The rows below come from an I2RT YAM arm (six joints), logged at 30 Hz.
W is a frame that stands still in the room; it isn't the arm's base.
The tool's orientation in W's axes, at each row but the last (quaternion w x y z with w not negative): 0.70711 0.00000 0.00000 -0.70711; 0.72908 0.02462 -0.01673 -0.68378; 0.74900 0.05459 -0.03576 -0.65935; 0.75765 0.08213 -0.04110 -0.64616; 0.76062 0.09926 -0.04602 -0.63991; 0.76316 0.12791 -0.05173 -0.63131; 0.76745 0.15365 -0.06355 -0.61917
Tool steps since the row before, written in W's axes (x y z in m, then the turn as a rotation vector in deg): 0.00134 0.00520 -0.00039 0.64 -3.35 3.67; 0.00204 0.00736 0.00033 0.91 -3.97 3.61; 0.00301 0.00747 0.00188 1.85 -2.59 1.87; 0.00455 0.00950 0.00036 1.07 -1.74 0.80; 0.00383 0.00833 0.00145 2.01 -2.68 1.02; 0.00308 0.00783 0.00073 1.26 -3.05 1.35; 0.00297 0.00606 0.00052 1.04 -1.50 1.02
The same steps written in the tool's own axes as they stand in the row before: -0.00520 0.00134 -0.00039 3.35 0.64 3.67; -0.00722 0.00252 0.00012 3.99 0.87 3.60; -0.00706 0.00413 0.00123 2.77 1.74 1.71; -0.00865 0.00593 -0.00109 1.85 0.92 0.73; -0.00759 0.00534 -0.00011 2.93 1.72 0.85; -0.00710 0.00445 -0.00106 3.12 1.03 1.39; -0.00526 0.00406 -0.00132 1.59 1.01 0.90
